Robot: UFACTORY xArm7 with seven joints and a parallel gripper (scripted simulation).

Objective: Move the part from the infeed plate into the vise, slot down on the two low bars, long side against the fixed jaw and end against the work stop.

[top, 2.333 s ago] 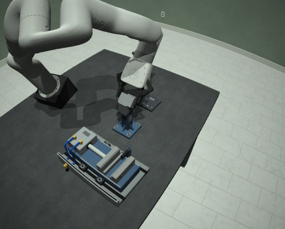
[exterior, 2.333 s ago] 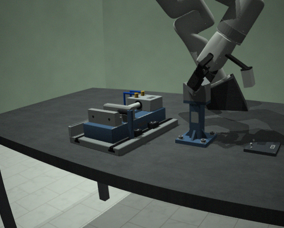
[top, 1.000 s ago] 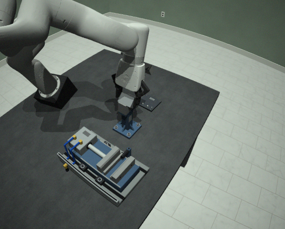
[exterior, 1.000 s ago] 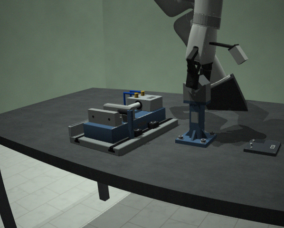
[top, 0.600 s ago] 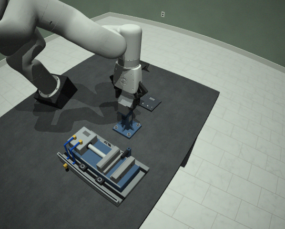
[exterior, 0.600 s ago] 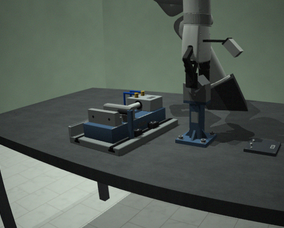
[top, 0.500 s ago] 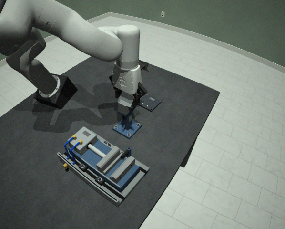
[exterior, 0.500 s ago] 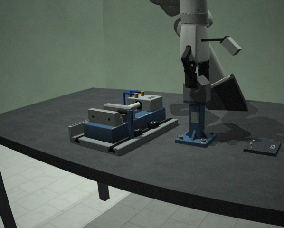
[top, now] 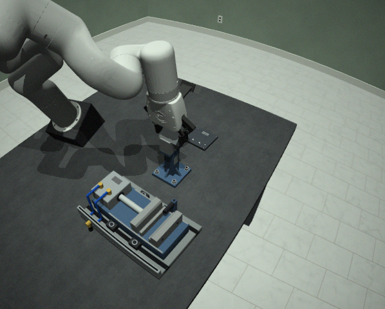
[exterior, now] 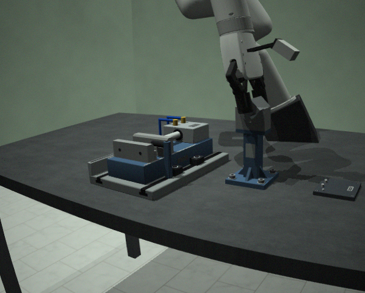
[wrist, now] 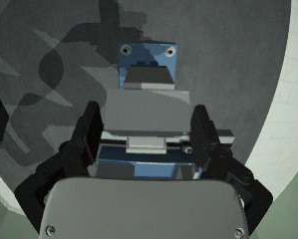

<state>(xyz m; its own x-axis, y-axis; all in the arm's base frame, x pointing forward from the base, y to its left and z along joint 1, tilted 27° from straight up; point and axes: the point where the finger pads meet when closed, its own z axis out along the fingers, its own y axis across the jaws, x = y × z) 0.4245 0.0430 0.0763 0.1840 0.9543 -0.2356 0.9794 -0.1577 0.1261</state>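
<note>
My hand is 1 cm to the right of the part and 1 cm above it. Round my hand: work stop (18 cm to the right, 8 cm below, 8 cm ahead); cylinder rod (21 cm to the right, 9 cm below, 2 cm behind); blue stand (11 cm below).
</note>
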